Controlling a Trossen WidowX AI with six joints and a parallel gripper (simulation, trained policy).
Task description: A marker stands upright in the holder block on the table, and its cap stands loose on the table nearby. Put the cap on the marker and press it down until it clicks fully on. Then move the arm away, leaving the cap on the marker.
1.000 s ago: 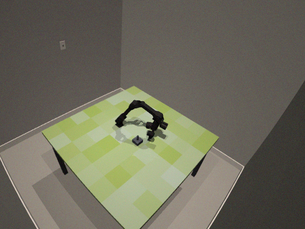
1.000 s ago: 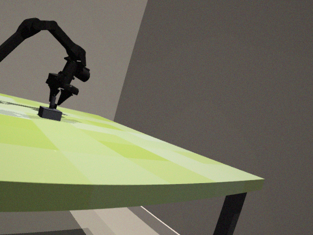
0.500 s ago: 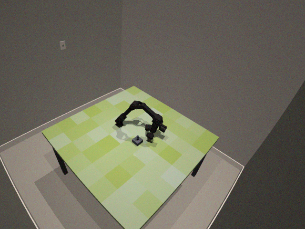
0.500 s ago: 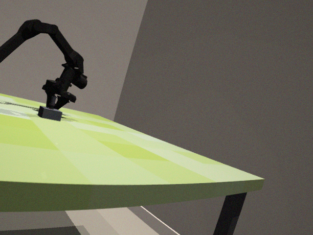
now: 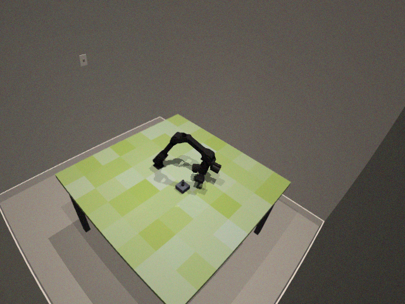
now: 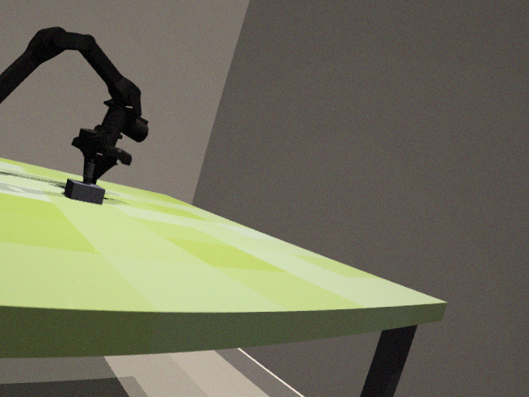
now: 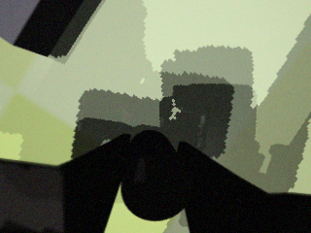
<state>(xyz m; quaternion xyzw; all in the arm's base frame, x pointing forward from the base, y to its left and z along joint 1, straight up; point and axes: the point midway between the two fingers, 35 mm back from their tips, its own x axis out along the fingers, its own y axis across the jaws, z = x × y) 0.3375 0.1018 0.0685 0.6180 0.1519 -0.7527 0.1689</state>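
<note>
The dark grey holder block lies 130 mm to the right of my gripper tip, 40 mm behind it and 20 mm below it. From my gripper tip the other things lie so: dark round cap: 10 mm ahead, 10 mm above.
</note>
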